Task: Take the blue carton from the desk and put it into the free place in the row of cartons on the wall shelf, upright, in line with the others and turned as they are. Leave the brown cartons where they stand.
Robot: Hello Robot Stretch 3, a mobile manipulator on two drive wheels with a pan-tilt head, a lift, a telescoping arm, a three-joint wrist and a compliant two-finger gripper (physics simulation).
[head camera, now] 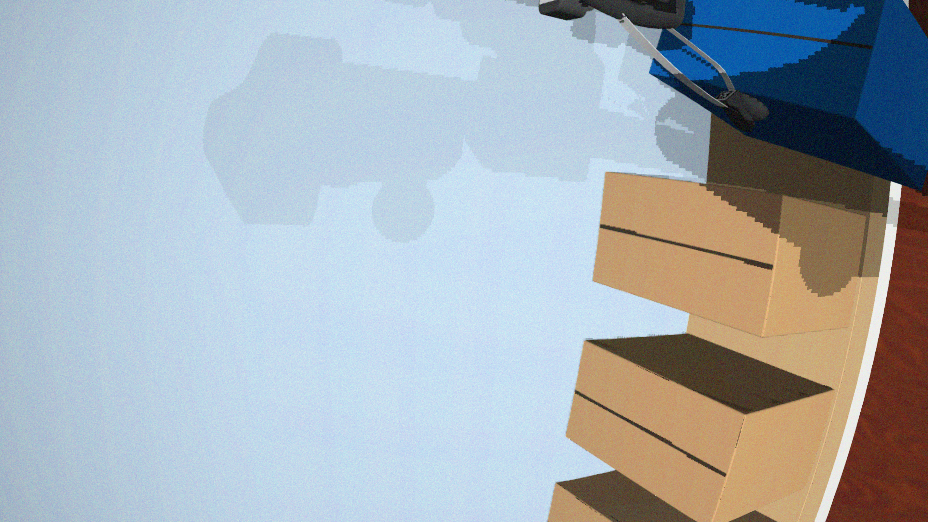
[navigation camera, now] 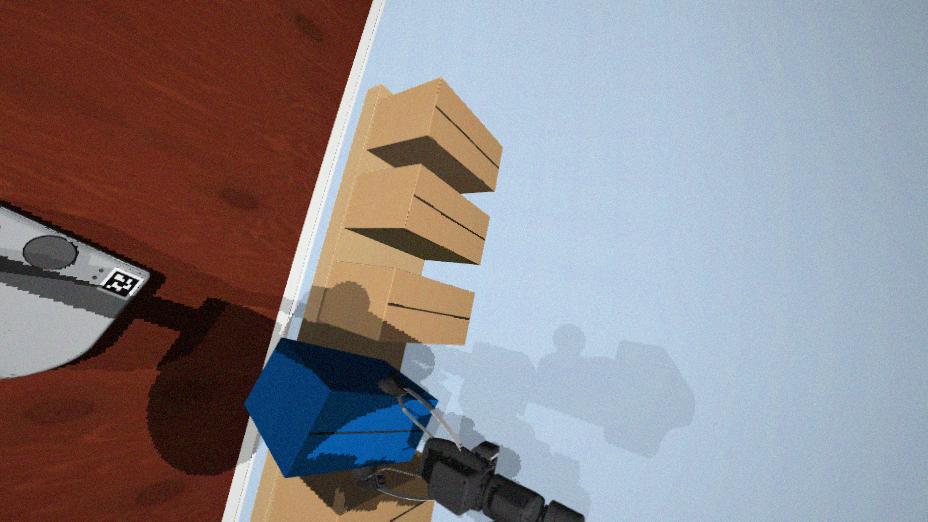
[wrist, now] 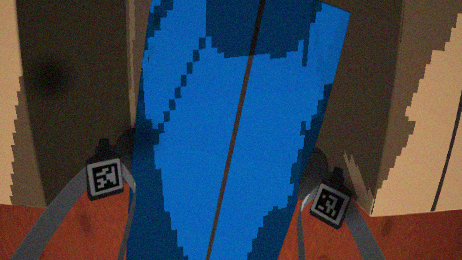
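Note:
The blue carton is between the two fingers of my gripper, which is shut on it with a fingertip at each side. In the wrist view the carton's dark seam leans right towards the top, and shaded stretches lie on both sides of it. In the navigation view the carton overlaps the shelf and its lower end shows over the skirting and floor. It covers most of the free place beside the third brown carton. Its exact height above the shelf board cannot be told.
More brown cartons stand in a row along the shelf. Another brown carton shows below the blue one in the navigation view. Brown cartons also flank it in the wrist view. A pale blue wall and red-brown floor adjoin the shelf.

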